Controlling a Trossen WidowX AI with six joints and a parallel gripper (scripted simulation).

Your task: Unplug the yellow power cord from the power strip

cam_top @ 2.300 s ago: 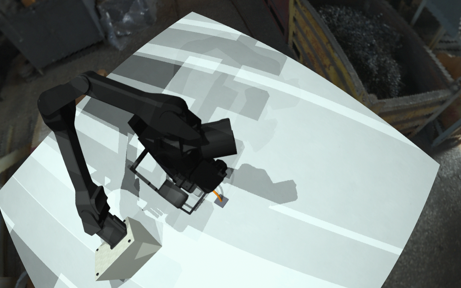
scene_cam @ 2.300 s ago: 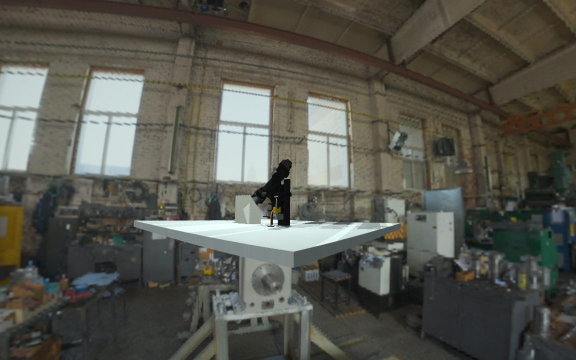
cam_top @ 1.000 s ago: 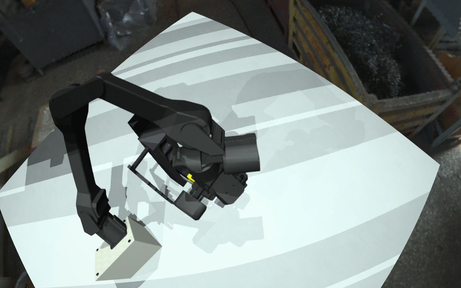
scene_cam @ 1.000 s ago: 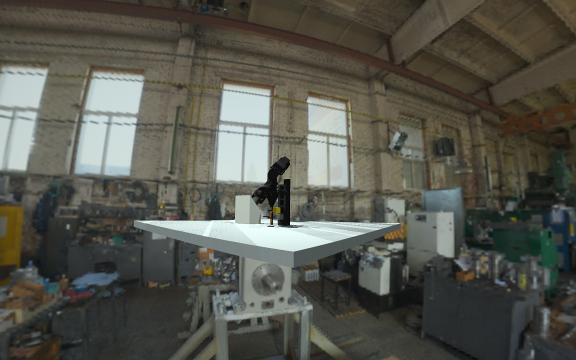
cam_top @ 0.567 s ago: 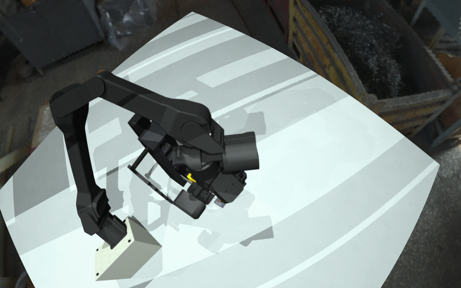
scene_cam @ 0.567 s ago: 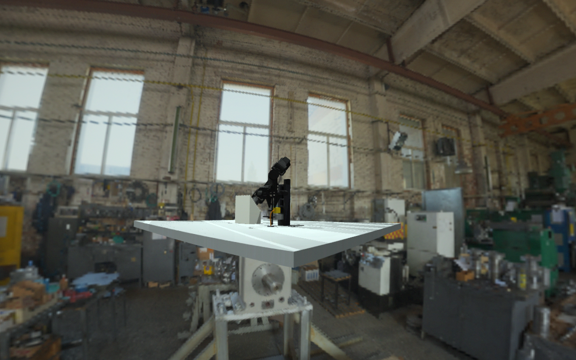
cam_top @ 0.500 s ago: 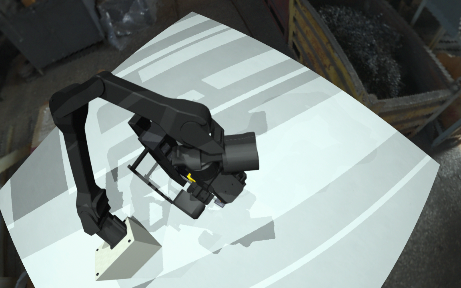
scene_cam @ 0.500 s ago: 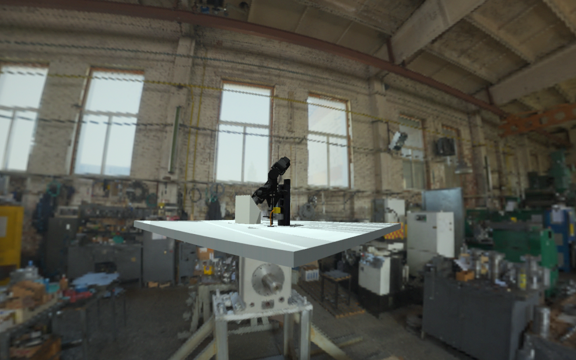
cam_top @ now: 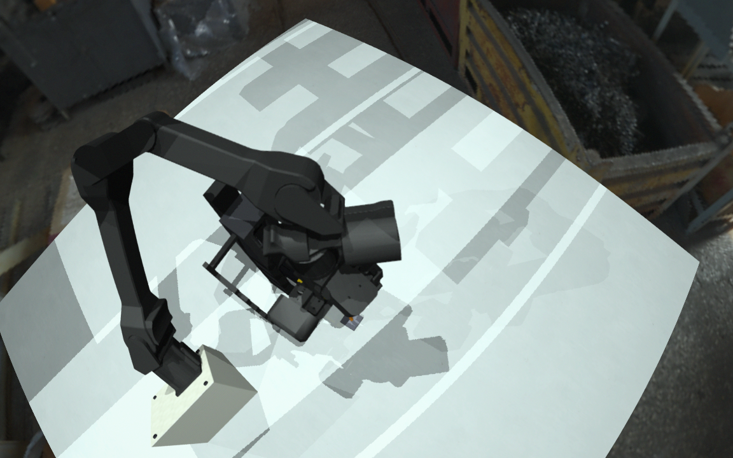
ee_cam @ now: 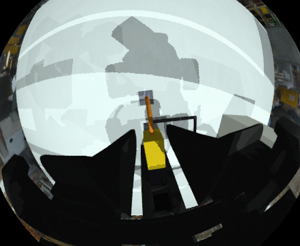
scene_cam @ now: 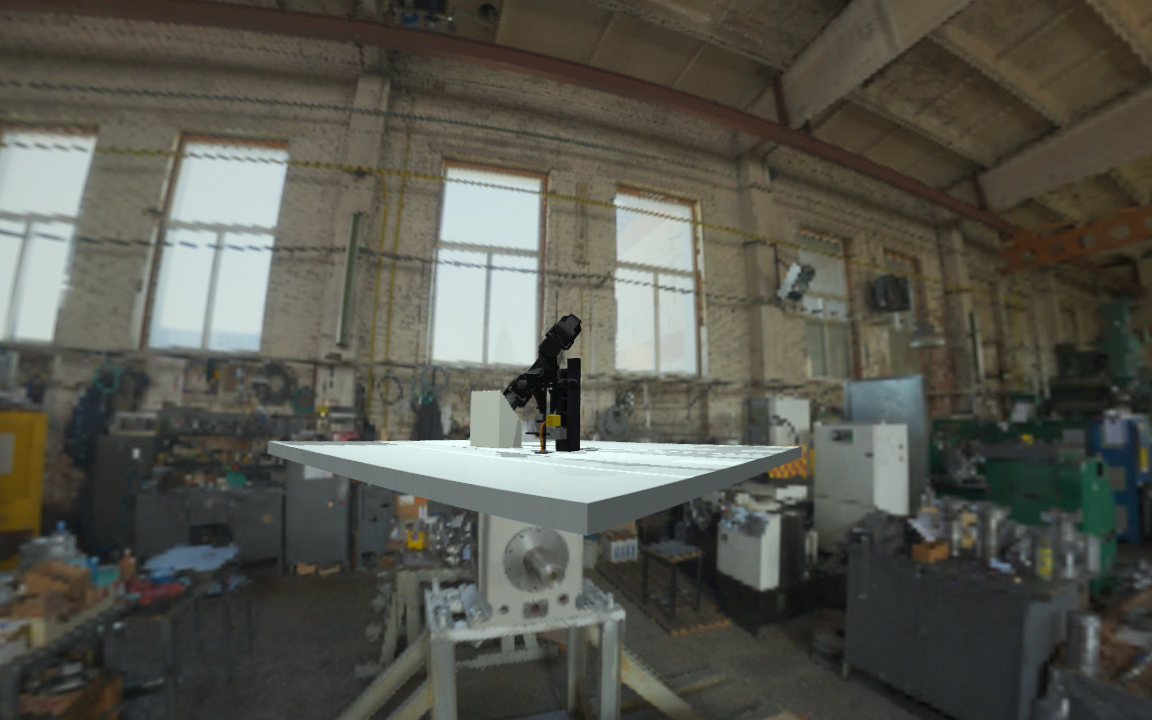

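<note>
Now: gripper tip 20 mm past the yellow plug, 60 mm to the right of it and 10 mm above it.
</note>
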